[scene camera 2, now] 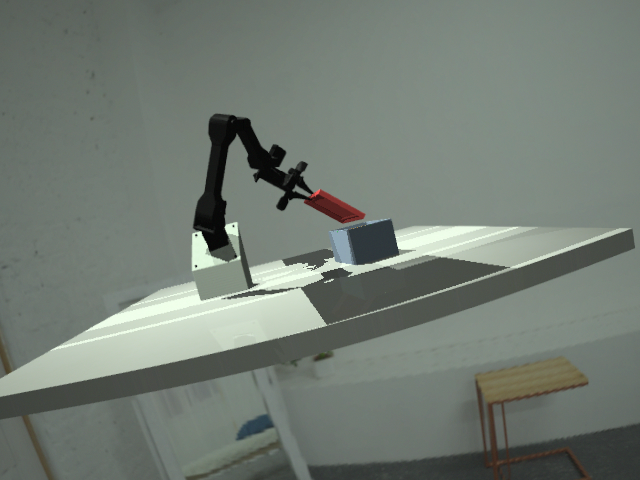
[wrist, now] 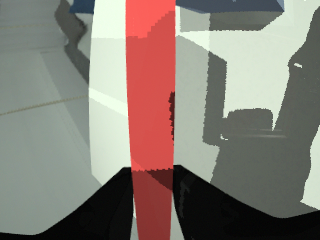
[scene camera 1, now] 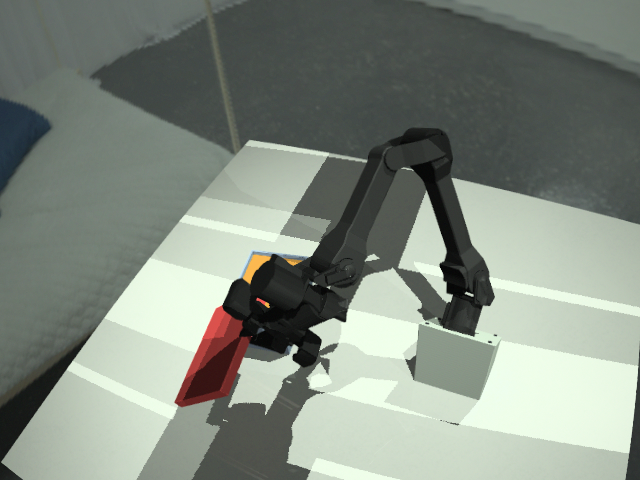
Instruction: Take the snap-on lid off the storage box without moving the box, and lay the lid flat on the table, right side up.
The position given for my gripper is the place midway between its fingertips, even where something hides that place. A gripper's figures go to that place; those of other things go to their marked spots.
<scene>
My gripper (scene camera 2: 312, 197): 141 cm from the lens. A red lid (scene camera 2: 322, 201): 143 cm from the lens. A storage box (scene camera 2: 357, 244) is 110 cm from the lens. The marked spots on the storage box and the red lid are 37 cm apart.
</scene>
